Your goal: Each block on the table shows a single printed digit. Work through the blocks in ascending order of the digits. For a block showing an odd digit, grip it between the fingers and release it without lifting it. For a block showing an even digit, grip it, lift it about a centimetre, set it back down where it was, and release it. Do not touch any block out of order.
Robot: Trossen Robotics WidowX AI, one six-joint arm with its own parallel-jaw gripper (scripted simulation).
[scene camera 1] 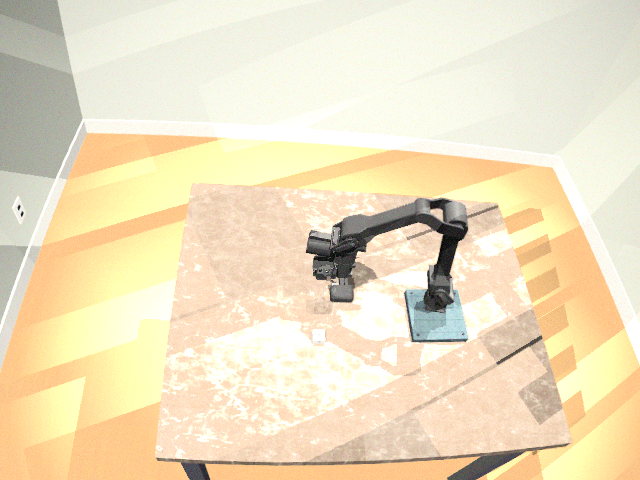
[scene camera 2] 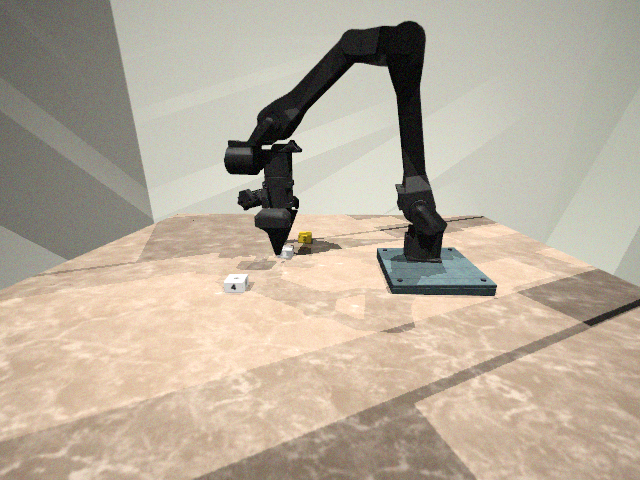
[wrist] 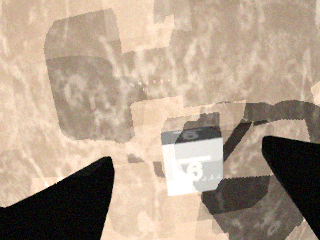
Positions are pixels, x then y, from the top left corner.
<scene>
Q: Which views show my gripper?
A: Scene camera 1, scene camera 2 and the wrist view: all of them.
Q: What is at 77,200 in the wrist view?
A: My gripper.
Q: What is my gripper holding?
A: Nothing.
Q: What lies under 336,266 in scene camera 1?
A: My gripper.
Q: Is my gripper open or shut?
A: Open.
</scene>
